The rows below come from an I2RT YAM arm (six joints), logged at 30 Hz.
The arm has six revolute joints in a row. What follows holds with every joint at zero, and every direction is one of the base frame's.
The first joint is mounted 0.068 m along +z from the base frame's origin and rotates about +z.
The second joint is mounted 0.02 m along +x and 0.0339 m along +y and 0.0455 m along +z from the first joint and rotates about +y.
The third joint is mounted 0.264 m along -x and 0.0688 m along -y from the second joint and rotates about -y.
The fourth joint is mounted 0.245 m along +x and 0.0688 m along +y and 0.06 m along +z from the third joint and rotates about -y.
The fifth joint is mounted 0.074 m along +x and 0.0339 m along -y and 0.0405 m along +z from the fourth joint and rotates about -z.
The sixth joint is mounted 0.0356 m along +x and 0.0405 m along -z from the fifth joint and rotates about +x.
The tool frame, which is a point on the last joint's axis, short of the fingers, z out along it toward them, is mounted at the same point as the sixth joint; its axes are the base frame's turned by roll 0, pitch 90 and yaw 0 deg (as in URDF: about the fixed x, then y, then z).
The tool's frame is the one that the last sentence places.
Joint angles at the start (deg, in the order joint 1, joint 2, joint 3, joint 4, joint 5, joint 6):
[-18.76 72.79 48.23 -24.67 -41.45 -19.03]
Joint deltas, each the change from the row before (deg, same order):
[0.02 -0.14 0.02 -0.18 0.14 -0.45]
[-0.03 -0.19 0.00 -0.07 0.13 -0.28]
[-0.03 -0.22 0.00 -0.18 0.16 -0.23]
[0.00 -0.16 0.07 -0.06 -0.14 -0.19]
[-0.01 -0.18 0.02 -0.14 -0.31 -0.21]
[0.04 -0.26 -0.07 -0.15 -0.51 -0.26]
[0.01 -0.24 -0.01 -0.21 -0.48 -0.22]
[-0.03 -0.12 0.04 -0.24 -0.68 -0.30]
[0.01 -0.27 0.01 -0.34 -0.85 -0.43]
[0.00 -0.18 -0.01 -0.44 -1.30 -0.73]
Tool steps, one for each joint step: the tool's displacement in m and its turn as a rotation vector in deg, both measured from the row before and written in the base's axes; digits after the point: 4 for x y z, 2 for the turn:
[-0.0004 0.0002 0.0004 -0.40 -0.16 0.18]
[-0.0005 0.0000 0.0007 -0.32 -0.21 0.04]
[-0.0007 0.0000 0.0006 -0.28 -0.11 0.00]
[-0.0003 0.0002 0.0010 -0.08 -0.28 0.20]
[-0.0006 0.0003 0.0008 0.06 -0.23 0.31]
[-0.0009 0.0007 0.0007 0.17 -0.28 0.52]
[-0.0009 0.0006 0.0008 0.19 -0.24 0.45]
[-0.0006 0.0004 0.0006 0.31 -0.24 0.58]
[-0.0011 0.0008 0.0010 0.34 -0.36 0.80]
[-0.0011 0.0010 0.0006 0.53 -0.44 1.24]

